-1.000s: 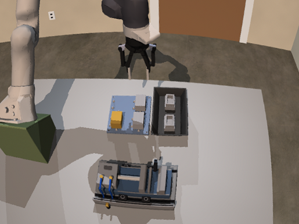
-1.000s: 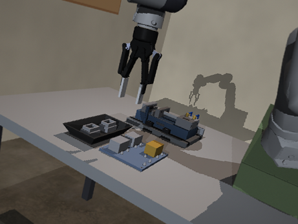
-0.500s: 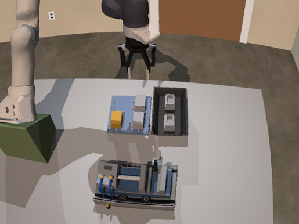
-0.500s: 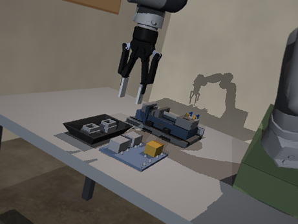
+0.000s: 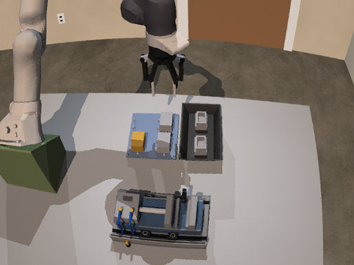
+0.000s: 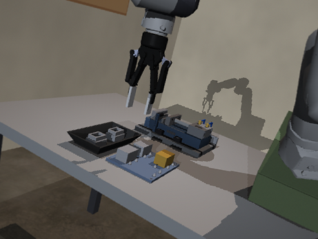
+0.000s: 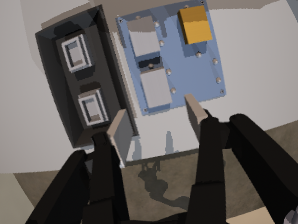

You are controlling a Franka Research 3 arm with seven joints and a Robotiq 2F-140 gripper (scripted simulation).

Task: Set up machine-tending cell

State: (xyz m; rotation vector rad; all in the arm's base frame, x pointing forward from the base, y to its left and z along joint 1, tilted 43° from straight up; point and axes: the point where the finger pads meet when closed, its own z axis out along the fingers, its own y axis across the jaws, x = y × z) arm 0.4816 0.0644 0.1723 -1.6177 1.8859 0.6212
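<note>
Now: hand 180 mm above the aluminium blank, 90 mm to the left of it and 10 mm past it. Round my hand: brass blank: 180 mm below, 100 mm behind, 80 mm to the right; blue vise: 370 mm to the right, 160 mm below, 30 mm behind.
</note>
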